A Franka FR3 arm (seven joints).
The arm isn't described. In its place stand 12 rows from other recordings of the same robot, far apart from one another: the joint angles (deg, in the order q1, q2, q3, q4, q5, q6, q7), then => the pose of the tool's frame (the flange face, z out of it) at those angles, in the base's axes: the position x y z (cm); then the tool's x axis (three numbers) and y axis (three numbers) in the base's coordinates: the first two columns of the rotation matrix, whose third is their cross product.
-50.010, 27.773, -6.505, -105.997, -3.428, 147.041, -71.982 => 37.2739, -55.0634, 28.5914, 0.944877, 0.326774, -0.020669, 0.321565, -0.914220, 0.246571
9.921, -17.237, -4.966, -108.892, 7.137, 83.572, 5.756 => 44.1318, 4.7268, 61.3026, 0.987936, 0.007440, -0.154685, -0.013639, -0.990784, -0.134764
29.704, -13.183, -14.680, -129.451, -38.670, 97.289, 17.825 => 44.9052, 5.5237, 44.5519, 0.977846, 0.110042, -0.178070, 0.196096, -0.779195, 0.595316
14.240, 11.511, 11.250, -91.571, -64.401, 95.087, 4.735 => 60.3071, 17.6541, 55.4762, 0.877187, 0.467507, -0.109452, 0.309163, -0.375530, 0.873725
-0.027, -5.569, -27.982, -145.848, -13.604, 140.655, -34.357 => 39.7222, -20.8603, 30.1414, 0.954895, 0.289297, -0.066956, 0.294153, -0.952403, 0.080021
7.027, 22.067, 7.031, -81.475, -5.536, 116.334, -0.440 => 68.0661, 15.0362, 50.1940, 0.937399, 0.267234, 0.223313, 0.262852, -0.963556, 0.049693
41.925, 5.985, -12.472, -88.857, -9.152, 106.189, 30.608 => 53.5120, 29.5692, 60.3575, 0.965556, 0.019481, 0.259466, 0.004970, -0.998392, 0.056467
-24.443, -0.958, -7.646, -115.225, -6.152, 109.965, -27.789 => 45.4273, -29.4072, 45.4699, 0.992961, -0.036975, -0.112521, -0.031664, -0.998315, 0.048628
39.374, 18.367, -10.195, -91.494, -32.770, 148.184, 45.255 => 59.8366, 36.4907, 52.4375, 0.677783, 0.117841, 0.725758, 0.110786, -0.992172, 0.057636
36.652, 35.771, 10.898, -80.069, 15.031, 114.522, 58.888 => 49.3987, 52.3376, 34.8773, 0.902116, -0.299167, -0.310945, -0.355374, -0.923851, -0.142159
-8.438, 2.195, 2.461, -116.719, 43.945, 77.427, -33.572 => 48.8625, 3.4912, 42.4161, 0.884325, 0.434552, -0.170687, 0.096546, -0.527907, -0.843797
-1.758, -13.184, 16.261, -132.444, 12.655, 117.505, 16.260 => 45.1238, 13.2004, 43.0140, 0.987212, -0.139761, -0.076680, -0.147719, -0.982847, -0.110411
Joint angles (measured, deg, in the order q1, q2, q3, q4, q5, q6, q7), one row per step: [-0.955 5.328 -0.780 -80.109 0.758 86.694 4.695]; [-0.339 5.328 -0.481 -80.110 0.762 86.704 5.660]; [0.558 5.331 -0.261 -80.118 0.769 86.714 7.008]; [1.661 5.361 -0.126 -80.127 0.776 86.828 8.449]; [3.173 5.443 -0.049 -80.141 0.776 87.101 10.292]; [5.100 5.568 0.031 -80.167 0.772 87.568 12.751]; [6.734 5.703 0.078 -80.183 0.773 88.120 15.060]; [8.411 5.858 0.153 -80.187 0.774 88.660 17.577]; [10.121 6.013 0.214 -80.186 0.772 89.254 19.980]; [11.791 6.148 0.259 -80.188 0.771 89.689 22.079]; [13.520 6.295 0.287 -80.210 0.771 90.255 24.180]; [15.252 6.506 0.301 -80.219 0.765 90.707 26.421]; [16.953 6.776 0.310 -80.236 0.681 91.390 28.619]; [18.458 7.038 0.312 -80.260 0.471 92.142 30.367]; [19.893 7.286 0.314 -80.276 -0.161 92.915 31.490]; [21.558 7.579 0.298 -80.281 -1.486 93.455 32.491]
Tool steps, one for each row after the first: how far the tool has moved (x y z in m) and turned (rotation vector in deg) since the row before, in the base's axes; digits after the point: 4 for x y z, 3 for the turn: [0.0002 0.0091 0.0000 0.053 0.002 -0.051]; [0.0001 0.0112 -0.0001 0.057 0.018 -0.231]; [0.0001 0.0124 -0.0002 0.053 -0.055 -0.204]; [0.0003 0.0160 -0.0005 0.059 -0.150 -0.257]; [0.0000 0.0203 -0.0007 0.096 -0.277 -0.458]; [-0.0001 0.0171 -0.0006 0.126 -0.358 -0.634]; [-0.0006 0.0179 -0.0007 0.161 -0.328 -0.770]; [-0.0011 0.0181 -0.0006 0.189 -0.381 -0.637]; [-0.0020 0.0175 -0.0007 0.172 -0.240 -0.387]; [-0.0023 0.0180 -0.0008 0.213 -0.328 -0.348]; [-0.0027 0.0179 -0.0015 0.194 -0.157 -0.496]; [-0.0024 0.0175 -0.0018 0.180 -0.329 -0.496]; [-0.0022 0.0153 -0.0017 0.074 -0.446 -0.254]; [-0.0021 0.0139 -0.0014 -0.331 -0.653 0.287]; [-0.0030 0.0149 -0.0022 -1.056 -0.680 0.607]
